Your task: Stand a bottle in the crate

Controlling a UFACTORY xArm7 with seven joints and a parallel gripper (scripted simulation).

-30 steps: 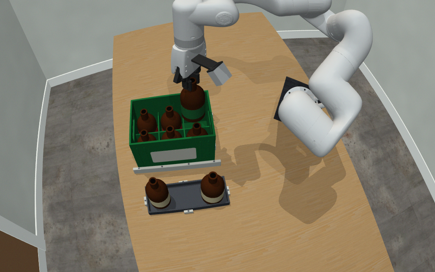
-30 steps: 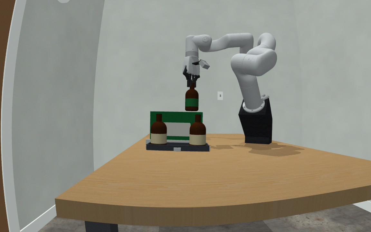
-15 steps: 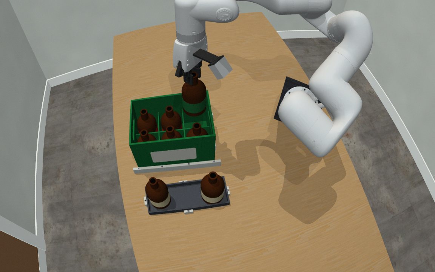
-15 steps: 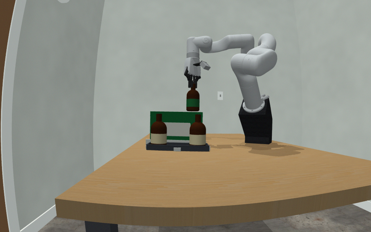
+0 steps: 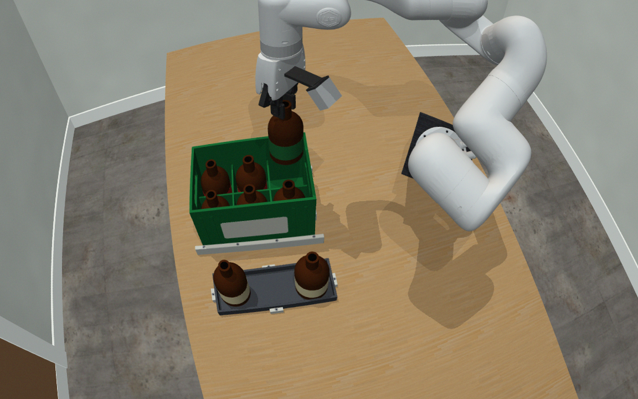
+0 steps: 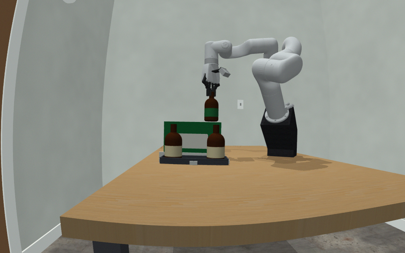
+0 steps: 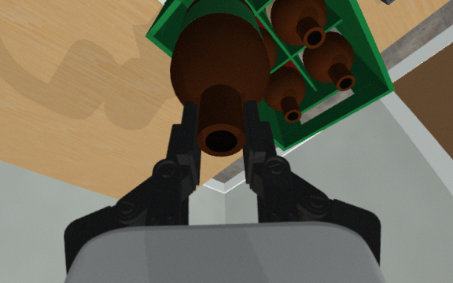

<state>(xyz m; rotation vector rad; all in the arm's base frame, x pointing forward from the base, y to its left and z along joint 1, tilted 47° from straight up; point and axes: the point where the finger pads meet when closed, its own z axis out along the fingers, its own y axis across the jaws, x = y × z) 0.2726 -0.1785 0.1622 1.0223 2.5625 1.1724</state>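
My gripper is now 70 mm above the green-label bottle. From my hand the other things lie so: dark tray: 320 mm below, 250 mm to the left, 30 mm ahead; green crate: 250 mm below, 80 mm ahead, 40 mm to the left.
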